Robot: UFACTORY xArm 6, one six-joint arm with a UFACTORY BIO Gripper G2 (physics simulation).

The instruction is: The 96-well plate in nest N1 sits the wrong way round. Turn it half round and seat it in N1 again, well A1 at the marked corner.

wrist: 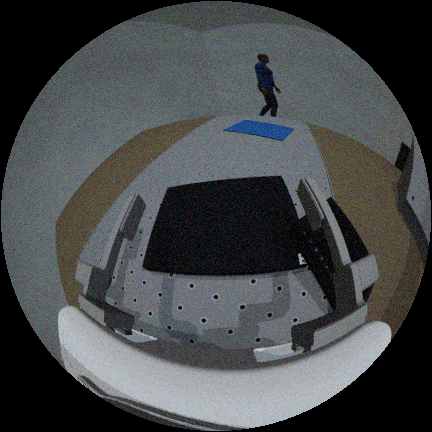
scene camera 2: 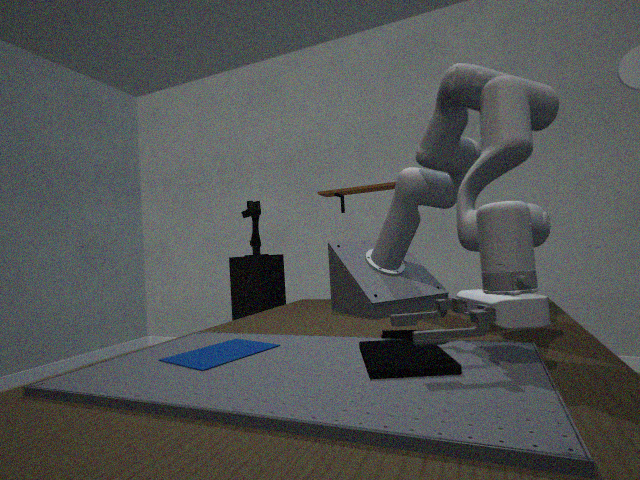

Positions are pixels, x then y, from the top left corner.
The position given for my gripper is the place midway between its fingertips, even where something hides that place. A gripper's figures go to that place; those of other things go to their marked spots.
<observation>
My gripper (wrist: 214,189) is 12 cm from the lens. A black 96-well plate (wrist: 312,245): 12 cm from the lens.
</observation>
